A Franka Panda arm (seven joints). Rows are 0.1 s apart.
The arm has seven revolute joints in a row. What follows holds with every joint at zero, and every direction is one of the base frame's.
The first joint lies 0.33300 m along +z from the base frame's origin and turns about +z.
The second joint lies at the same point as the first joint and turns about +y.
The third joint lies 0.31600 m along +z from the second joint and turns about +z.
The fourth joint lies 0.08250 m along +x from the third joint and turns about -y.
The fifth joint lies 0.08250 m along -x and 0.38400 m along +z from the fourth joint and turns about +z.
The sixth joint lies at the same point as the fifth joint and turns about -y.
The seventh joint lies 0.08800 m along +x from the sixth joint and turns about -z.
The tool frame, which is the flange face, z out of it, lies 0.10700 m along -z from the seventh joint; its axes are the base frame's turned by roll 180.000, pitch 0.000 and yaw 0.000 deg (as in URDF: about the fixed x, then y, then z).
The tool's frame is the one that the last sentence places.
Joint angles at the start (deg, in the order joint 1, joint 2, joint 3, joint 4, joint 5, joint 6, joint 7):
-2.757, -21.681, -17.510, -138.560, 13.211, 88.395, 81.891
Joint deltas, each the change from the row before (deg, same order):
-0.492, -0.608, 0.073, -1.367, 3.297, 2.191, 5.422
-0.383, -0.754, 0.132, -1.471, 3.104, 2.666, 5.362
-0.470, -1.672, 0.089, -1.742, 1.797, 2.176, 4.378
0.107, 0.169, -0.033, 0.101, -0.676, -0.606, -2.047
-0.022, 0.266, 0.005, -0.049, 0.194, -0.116, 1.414
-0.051, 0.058, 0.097, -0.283, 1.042, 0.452, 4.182
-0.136, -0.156, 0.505, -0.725, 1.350, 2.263, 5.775
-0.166, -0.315, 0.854, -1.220, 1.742, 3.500, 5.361
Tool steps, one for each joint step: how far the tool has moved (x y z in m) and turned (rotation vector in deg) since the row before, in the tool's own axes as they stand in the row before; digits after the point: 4 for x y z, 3 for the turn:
-0.0017, -0.0013, 0.0036, 1.878, -3.436, 5.812
-0.0018, -0.0012, 0.0032, 2.017, -3.318, 5.762
0.0009, 0.0038, 0.0014, 1.880, -2.422, 4.541
0.0009, 0.0003, 0.0012, -0.606, 0.797, -2.116
0.0004, -0.0008, 0.0017, -0.381, -0.100, 1.607
-0.0012, -0.0007, 0.0019, -0.002, -0.976, 4.387
-0.0028, -0.0022, 0.0023, 1.377, -1.390, 5.902
-0.0040, -0.0023, 0.0044, 1.989, -1.924, 5.530

